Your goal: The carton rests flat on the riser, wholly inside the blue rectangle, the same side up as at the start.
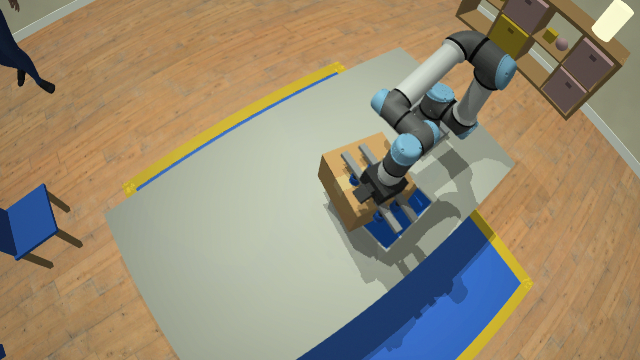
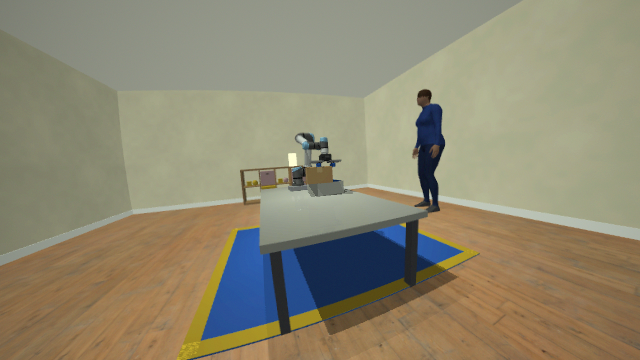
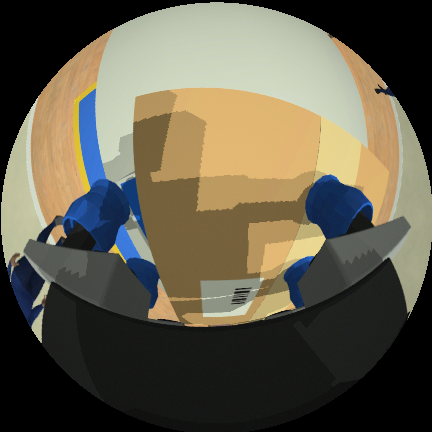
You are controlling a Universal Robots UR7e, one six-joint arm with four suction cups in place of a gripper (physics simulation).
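Observation:
The brown carton (image 1: 336, 172) (image 2: 318, 175) (image 3: 250, 160) hangs level under my suction gripper (image 1: 379, 188) (image 2: 326, 160), label side up. The dark blue suction cups (image 3: 338, 205) (image 3: 98, 205) sit on and beside its top face. The carton is low over the left part of the riser (image 2: 326, 188) and covers part of the blue rectangle (image 1: 381, 230). Its far-left part reaches out past the riser's edge. I cannot tell whether its underside touches the riser. The gripper holds the carton by suction.
The riser stands on the grey table (image 1: 246, 223) (image 2: 331, 214) near the arm's base. A blue mat (image 1: 447, 291) (image 2: 358, 263) lies under the table. A person in blue (image 2: 428, 147) stands to the right. A shelf unit (image 1: 567, 114) (image 2: 243, 183) and a blue chair (image 1: 31, 221) stand off the table.

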